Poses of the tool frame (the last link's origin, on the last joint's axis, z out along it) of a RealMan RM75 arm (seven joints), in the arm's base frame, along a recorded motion.
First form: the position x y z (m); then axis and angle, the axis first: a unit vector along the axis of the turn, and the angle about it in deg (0 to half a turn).
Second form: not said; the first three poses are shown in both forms.
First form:
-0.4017 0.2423 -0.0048 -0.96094 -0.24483 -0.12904 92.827
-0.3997 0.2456 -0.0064 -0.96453 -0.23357 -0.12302 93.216
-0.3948 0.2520 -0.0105 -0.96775 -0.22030 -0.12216 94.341
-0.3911 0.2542 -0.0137 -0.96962 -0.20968 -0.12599 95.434
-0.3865 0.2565 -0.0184 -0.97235 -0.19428 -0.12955 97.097
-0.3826 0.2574 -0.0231 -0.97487 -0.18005 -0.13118 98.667
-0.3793 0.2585 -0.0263 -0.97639 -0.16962 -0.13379 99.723
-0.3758 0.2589 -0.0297 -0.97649 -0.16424 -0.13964 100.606
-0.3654 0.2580 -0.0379 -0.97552 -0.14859 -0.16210 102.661
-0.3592 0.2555 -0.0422 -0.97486 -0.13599 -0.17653 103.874
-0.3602 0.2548 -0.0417 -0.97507 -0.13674 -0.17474 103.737
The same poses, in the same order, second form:
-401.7 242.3 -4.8 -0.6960 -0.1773 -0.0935 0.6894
-399.7 245.6 -6.4 -0.7009 -0.1697 -0.0894 0.6870
-394.8 252.0 -10.5 -0.7097 -0.1616 -0.0896 0.6798
-391.1 254.2 -13.7 -0.7174 -0.1551 -0.0932 0.6728
-386.5 256.5 -18.4 -0.7288 -0.1456 -0.0971 0.6620
-382.6 257.4 -23.1 -0.7395 -0.1366 -0.0995 0.6517
-379.3 258.5 -26.3 -0.7464 -0.1297 -0.1023 0.6446
-375.8 258.9 -29.7 -0.7513 -0.1264 -0.1074 0.6387
-365.4 258.0 -37.9 -0.7617 -0.1160 -0.1266 0.6248
-359.2 255.5 -42.2 -0.7675 -0.1071 -0.1390 0.6165
-360.2 254.8 -41.7 -0.7670 -0.1076 -0.1375 0.6175

